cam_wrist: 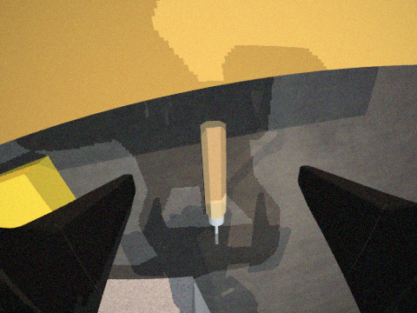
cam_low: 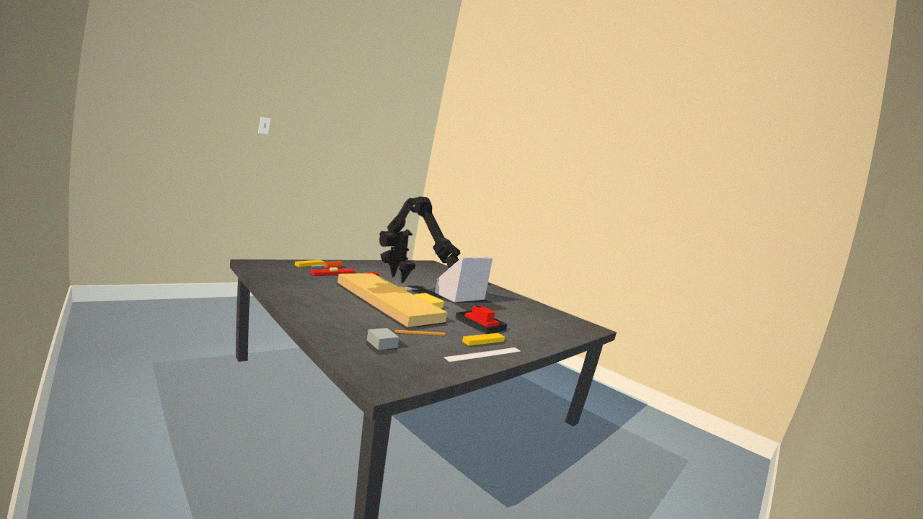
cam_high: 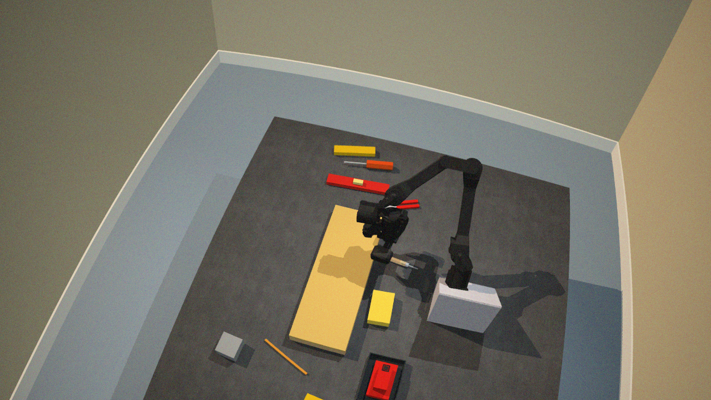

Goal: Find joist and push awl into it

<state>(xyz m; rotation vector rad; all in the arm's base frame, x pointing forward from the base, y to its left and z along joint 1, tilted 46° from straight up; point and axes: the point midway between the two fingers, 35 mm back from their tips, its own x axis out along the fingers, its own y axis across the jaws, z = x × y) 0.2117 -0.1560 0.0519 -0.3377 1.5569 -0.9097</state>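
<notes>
Now: gripper tip 6 cm past the awl, 4 cm above it and 2 cm to the right of it. Also, from my gripper tip: square indicator (42 cm to the left, 3 cm behind, 1 cm above); then yellow block (20 cm to the left, 3 cm below); then red level (30 cm to the right, 14 cm ahead, 3 cm below).
</notes>
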